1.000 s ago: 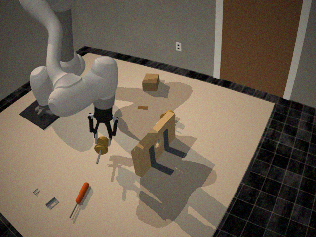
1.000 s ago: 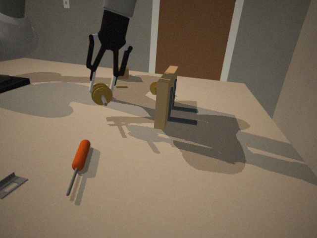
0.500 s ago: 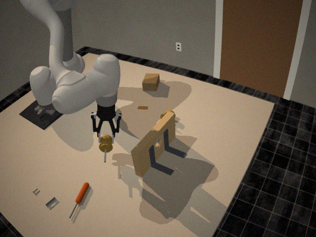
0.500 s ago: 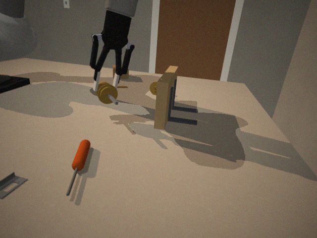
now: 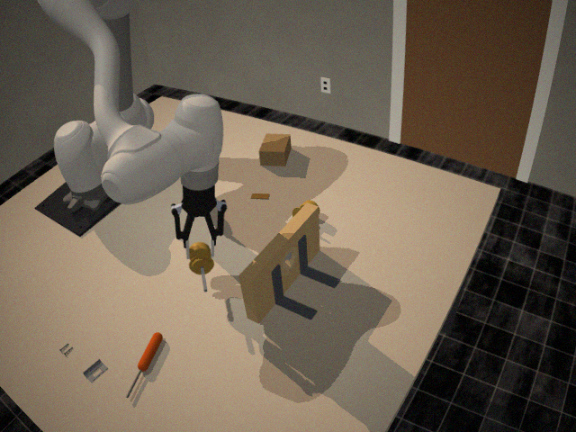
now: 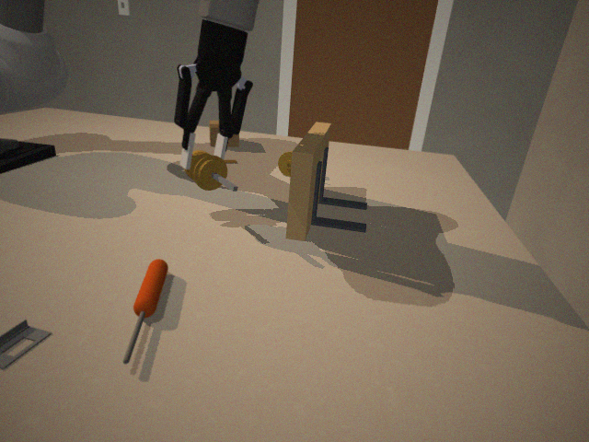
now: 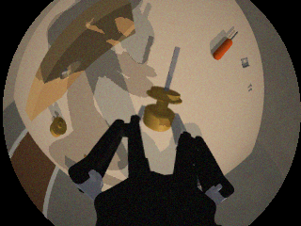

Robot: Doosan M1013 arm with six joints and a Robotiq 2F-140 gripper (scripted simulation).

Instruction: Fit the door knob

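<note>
The brass door knob lies 3 cm to the right of my hand, 3 cm below it and 2 cm ahead of it. Also, from my hand: orange-handled screwdriver: 32 cm to the right, 11 cm below, 1 cm behind; latch socket: 21 cm ahead, 6 cm to the left, 3 cm below; upright wooden board: 21 cm ahead, 6 cm to the left, 4 cm below.
</note>
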